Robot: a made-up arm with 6 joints.
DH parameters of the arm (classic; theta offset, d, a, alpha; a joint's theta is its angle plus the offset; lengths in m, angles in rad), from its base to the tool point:
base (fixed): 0 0 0 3.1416
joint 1: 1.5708 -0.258 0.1 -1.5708
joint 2: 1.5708 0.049 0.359 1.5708
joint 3: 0 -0.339 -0.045 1.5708
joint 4: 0 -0.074 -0.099 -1.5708
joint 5: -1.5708 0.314 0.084 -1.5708
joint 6: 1.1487 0 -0.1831 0
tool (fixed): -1.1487 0.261 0 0
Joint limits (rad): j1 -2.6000..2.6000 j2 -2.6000..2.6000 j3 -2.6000..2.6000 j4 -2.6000..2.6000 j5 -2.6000..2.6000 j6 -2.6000..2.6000
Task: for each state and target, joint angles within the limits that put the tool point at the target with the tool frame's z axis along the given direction. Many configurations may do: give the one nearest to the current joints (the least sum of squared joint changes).
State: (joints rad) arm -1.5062 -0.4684 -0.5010 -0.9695 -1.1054 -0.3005
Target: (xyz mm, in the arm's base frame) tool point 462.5 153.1 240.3 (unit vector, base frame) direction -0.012 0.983 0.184
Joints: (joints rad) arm -1.5625 -1.2282 -0.5952 -0.2979 -0.9104 0.4287
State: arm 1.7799 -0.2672 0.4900 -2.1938 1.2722 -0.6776
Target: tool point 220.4 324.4 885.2 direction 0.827 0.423 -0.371
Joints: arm 1.7365 -0.6077 0.1092 -2.6000 0.6813 -1.5342
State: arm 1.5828 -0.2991 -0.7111 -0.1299 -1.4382 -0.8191
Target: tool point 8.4 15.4 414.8 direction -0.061 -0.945 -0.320
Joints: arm 1.3301 0.3694 -0.7182 0.4736 -1.2359 -1.2960
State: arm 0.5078 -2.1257 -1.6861 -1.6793 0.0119 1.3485
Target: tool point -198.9 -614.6 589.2 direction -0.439 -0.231 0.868
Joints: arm 0.8238 -2.1701 -1.5308 -1.7042 -0.0890 1.3384
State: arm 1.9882 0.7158 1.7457 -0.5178 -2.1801 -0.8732
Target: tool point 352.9 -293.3 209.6 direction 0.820 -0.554 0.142
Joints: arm 2.6000 1.4727 2.1277 -0.4025 -1.7075 -1.5854
